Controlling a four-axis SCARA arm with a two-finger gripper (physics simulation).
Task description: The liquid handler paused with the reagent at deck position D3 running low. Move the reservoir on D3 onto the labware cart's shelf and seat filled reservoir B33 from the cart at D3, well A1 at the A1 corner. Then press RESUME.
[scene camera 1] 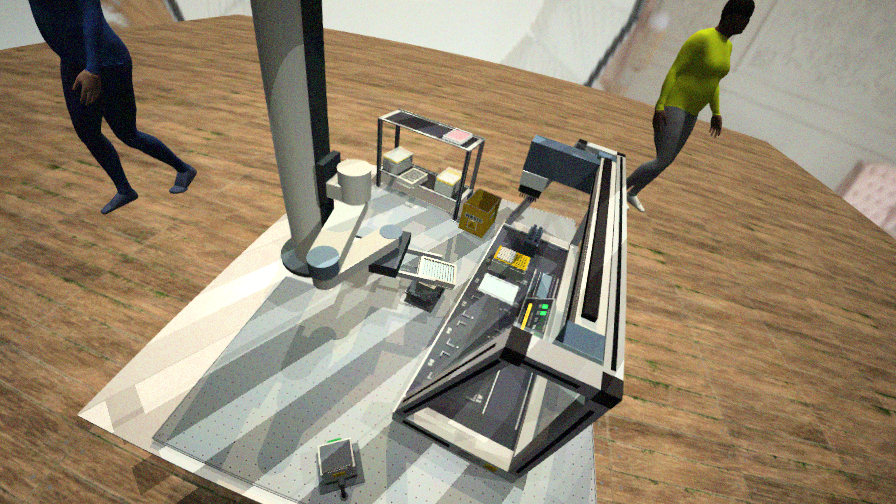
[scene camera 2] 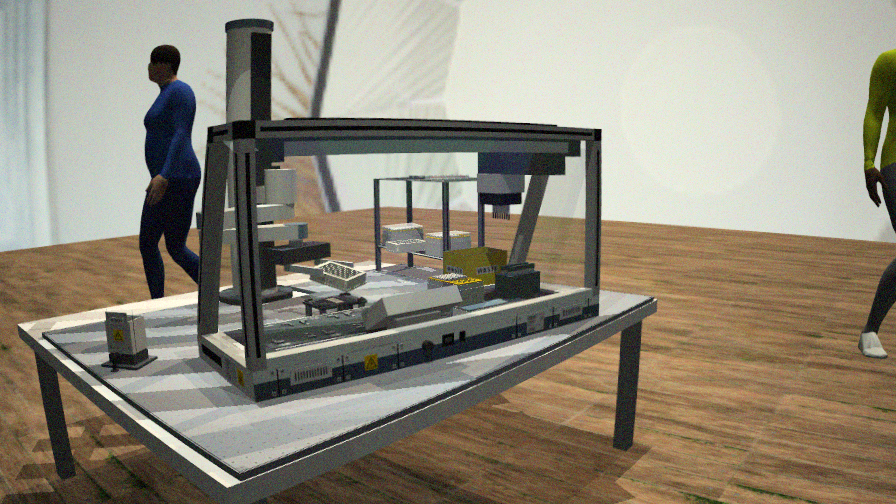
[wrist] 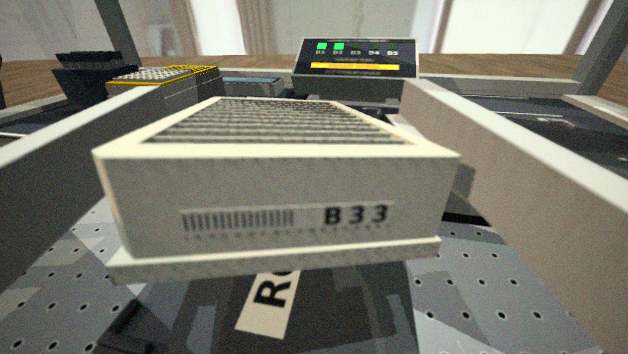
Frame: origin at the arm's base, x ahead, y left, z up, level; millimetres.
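Seen in the pictures: gripper, fingertip midpoint: [scene camera 1: 438,269] [scene camera 2: 337,269] [wrist: 286,105].
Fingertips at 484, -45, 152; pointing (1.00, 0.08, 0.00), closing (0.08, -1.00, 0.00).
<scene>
Offsets run from my fingertips to a thing's middle, as dx, dy, dz. "spot": to the spot under its first point.
The gripper [scene camera 1: 442,272] [scene camera 2: 343,273] [wrist: 285,112] is shut on reservoir B33, one finger along each long side. Reservoir B33 {-3, +3, -19} [scene camera 1: 432,268] [scene camera 2: 352,281] [wrist: 280,200] is a low white tray with a slatted top, its barcode face toward the wrist camera. It is held in the air above a dark stand [scene camera 1: 421,297] [scene camera 2: 333,302] [wrist: 355,310], outside the deck's edge. The status screen {spot: +337, -57, -17} [scene camera 1: 536,315] [wrist: 356,58] shows green lamps at D1 and D2 and a yellow bar. A low white tray {-271, +549, -23} [scene camera 1: 413,176] [scene camera 2: 404,245] lies on the cart's lower shelf. B33's well A1 corner cannot be made out.
The labware cart {spot: -450, +576, +45} [scene camera 1: 379,153] [scene camera 2: 377,222] stands at the back with two white boxes. A yellow waste bin {+73, +493, -71} [scene camera 1: 479,214] [scene camera 2: 474,263] stands beside it. The deck holds a yellow-topped rack {+238, +196, -56} [scene camera 1: 511,258] [wrist: 165,75] and a white plate {+215, +74, -81} [scene camera 1: 498,288]. The handler's frame posts {spot: +518, +421, +133} [scene camera 2: 592,216] surround the deck.
</scene>
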